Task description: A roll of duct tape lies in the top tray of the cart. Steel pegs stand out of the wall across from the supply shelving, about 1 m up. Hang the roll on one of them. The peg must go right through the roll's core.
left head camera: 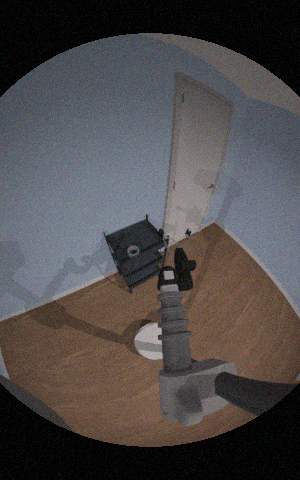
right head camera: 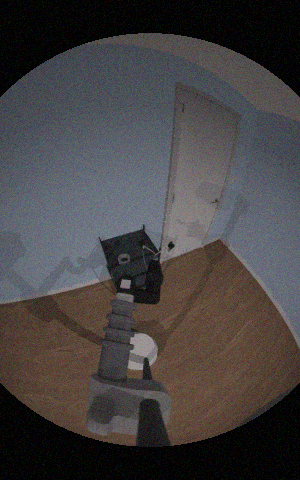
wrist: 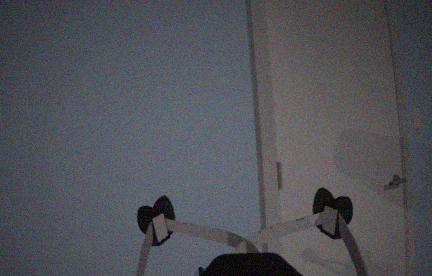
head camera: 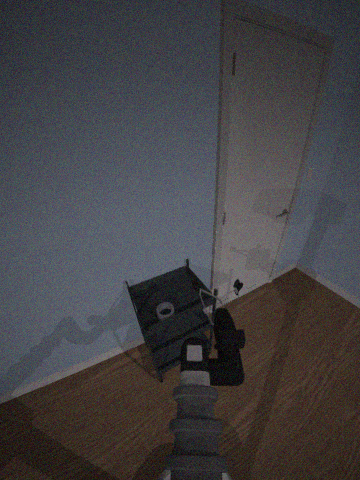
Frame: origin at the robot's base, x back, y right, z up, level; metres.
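Where they show: gripper, between the fingertips: (left head camera: pixel 173 229) (right head camera: pixel 156 240) (wrist: pixel 242 208) (head camera: pixel 216 280); robot's base, origin of its link: (left head camera: pixel 154 339) (right head camera: pixel 136 349).
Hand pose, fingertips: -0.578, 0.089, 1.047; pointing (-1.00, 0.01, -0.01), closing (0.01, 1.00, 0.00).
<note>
Each offset is from my fingertips to the top centre of the thing, as dx, dy, dz. "spot": to the spot under its first point. Level surfaces: height alone.
The roll of duct tape {-0.143, -0.249, -0.363} (head camera: pixel 159 312) (left head camera: pixel 128 251) (right head camera: pixel 124 263), a pale ring, lies flat in the top tray of the dark cart {spot: -0.352, -0.296, -0.411} (head camera: pixel 162 287) (left head camera: pixel 131 236) (right head camera: pixel 122 242). My gripper (head camera: pixel 218 288) (left head camera: pixel 175 233) (right head camera: pixel 157 246) (wrist: pixel 242 208) is open, with its two dark fingertips far apart and nothing between them. In the head view it is to the right of the roll, by the cart's right side and in front of the door. One fingertip is hard to make out against the dark tray. The roll does not show in the wrist view. The steel pegs do not show in these views.
The cart stands by the blue wall (head camera: pixel 110 150) (wrist: pixel 125 100), left of a closed pale door (head camera: pixel 265 140) (left head camera: pixel 197 145) (right head camera: pixel 200 150) (wrist: pixel 330 90). Lower trays show under the top one. The wooden floor {dz -1.074} (head camera: pixel 300 380) runs up to the walls. The room is dim.
</note>
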